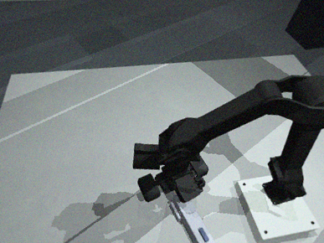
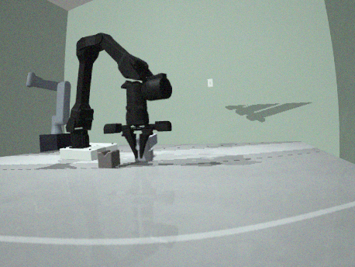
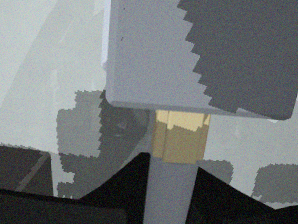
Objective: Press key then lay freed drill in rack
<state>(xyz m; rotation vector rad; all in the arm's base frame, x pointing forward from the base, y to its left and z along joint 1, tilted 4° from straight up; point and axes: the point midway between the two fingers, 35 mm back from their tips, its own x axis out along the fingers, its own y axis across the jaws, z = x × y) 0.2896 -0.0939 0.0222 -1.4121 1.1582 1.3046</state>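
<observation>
Now: gripper tip 5 cm to the right of the drill, 4 cm below it and 1 cm past it. Round my gripper tip: blue key 15 cm to the left, 4 cm above, 3 cm behind; then housing 12 cm to the left, 3 cm above, 2 cm behind; then rack 6 cm to the right, 6 cm behind.
</observation>
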